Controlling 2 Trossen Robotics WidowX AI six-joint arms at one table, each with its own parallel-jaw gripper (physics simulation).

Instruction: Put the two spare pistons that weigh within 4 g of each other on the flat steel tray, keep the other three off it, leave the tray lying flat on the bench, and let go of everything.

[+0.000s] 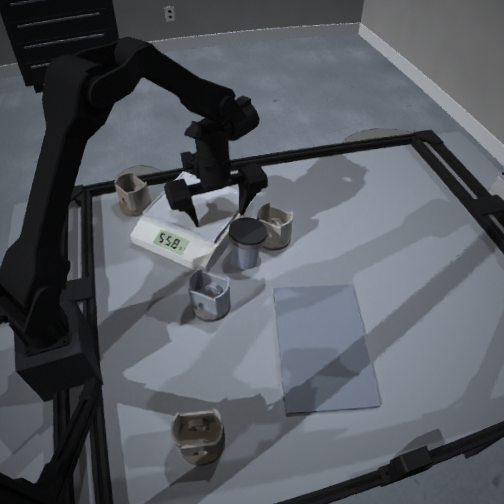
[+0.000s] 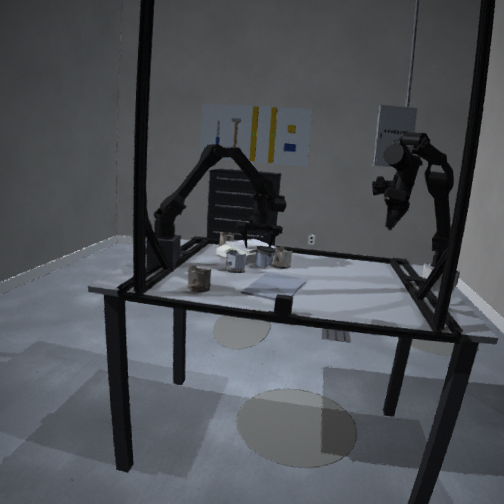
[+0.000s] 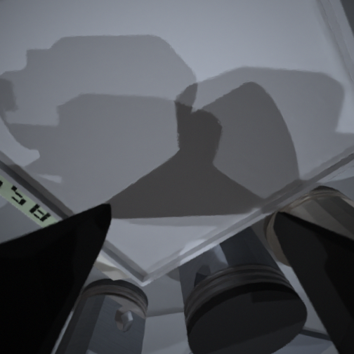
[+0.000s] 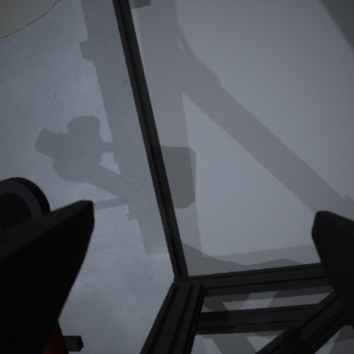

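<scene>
The steel tray (image 1: 325, 320) (image 2: 275, 286) lies flat, with no piston on it. A blue-grey piston (image 1: 247, 247) (image 2: 264, 257) (image 3: 245, 315) stands dark crown up at the scale's near right corner, close beside a tan piston (image 1: 276, 231) (image 2: 283, 258). Another blue-grey piston (image 1: 209, 300) (image 2: 235, 261) (image 3: 105, 325) stands in front of the scale. One tan piston (image 1: 132, 195) is behind the scale's left side, another (image 1: 200, 442) (image 2: 199, 279) at the near left. My left gripper (image 1: 220, 219) (image 3: 193, 215) is open and empty, low over the scale pan; fingertip contact is unclear. My right gripper (image 2: 391, 226) (image 4: 204, 218) is open, high up at the right.
The white scale (image 1: 145, 232) reads about 558, its last digit unclear; its pan (image 3: 125, 50) bears no piston. A black frame rail (image 1: 320, 151) (image 4: 150, 135) edges the bench. Black uprights (image 2: 143, 150) (image 2: 465, 200) rise at its near corners.
</scene>
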